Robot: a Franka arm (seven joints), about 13 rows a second.
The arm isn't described. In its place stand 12 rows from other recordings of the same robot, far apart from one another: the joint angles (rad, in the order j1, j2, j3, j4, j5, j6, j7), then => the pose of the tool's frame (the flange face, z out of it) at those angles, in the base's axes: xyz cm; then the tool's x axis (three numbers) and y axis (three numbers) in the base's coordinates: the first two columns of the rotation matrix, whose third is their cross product.
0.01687 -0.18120 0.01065 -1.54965 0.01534 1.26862 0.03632 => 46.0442 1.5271 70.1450 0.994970 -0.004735 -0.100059 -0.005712 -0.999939 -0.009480
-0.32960 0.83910 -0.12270 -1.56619 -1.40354 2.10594 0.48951 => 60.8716 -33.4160 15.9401 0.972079 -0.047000 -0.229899 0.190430 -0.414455 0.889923
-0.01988 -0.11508 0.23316 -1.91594 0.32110 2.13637 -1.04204 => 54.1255 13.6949 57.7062 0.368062 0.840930 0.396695 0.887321 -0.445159 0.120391
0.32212 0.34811 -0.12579 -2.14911 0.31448 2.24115 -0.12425 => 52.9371 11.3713 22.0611 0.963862 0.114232 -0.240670 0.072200 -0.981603 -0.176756
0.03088 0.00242 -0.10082 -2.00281 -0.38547 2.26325 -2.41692 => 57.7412 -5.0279 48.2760 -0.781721 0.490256 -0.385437 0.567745 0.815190 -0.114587
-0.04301 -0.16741 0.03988 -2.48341 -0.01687 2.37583 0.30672 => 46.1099 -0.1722 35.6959 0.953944 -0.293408 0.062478 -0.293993 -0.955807 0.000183
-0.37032 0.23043 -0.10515 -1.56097 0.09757 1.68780 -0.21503 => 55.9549 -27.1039 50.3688 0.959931 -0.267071 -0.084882 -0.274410 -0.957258 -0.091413
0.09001 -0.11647 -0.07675 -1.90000 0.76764 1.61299 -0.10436 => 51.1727 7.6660 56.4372 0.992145 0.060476 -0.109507 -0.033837 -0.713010 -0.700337
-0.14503 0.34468 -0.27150 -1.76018 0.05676 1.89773 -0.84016 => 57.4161 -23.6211 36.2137 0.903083 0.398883 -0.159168 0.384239 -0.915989 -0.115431
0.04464 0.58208 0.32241 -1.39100 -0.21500 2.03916 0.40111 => 69.3444 20.3666 39.1761 0.995169 -0.004927 0.098051 -0.003534 -0.999890 -0.014372
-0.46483 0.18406 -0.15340 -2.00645 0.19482 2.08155 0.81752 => 47.6107 -32.3989 35.8468 0.031871 -0.984698 -0.171333 -0.999489 -0.030989 -0.007822
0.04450 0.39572 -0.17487 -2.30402 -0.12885 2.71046 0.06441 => 52.2150 -6.7369 17.7666 0.997907 -0.063375 0.012880 -0.064472 -0.990510 0.121383
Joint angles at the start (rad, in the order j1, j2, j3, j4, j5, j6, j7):
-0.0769 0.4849 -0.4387 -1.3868 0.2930 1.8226 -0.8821
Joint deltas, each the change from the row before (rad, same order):
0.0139 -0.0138 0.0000 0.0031 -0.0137 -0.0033 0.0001
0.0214 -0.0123 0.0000 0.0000 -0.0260 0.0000 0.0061
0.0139 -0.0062 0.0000 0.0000 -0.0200 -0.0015 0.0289
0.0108 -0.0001 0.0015 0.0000 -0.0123 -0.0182 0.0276
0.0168 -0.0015 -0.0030 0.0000 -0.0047 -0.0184 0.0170
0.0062 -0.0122 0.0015 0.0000 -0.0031 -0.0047 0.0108
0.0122 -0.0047 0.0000 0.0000 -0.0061 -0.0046 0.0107
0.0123 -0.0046 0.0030 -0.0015 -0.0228 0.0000 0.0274
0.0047 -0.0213 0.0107 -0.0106 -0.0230 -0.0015 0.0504
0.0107 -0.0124 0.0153 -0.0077 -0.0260 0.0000 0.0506
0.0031 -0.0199 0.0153 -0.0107 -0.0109 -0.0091 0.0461
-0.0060 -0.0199 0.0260 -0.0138 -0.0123 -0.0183 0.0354
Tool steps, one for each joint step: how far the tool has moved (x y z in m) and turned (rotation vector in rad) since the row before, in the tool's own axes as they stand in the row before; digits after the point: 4 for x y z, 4 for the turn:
0.0049 -0.0079 -0.0094 -0.0127 0.0016 -0.0190
0.0073 -0.0105 -0.0070 -0.0198 -0.0089 -0.0223
0.0045 -0.0065 -0.0034 -0.0132 -0.0102 0.0099
0.0034 -0.0069 0.0020 0.0064 -0.0209 0.0126
0.0044 -0.0088 0.0006 0.0087 -0.0154 0.0018
0.0011 -0.0049 -0.0072 -0.0022 0.0060 0.0023
0.0039 -0.0068 -0.0024 -0.0024 -0.0033 -0.0028
0.0040 -0.0067 -0.0017 -0.0153 -0.0120 0.0080
-0.0003 -0.0069 -0.0075 -0.0112 -0.0025 0.0331
0.0049 -0.0116 -0.0031 -0.0128 -0.0082 0.0219
0.0001 -0.0093 -0.0057 0.0036 -0.0014 0.0284
-0.0014 -0.0098 -0.0027 0.0121 -0.0119 0.0166

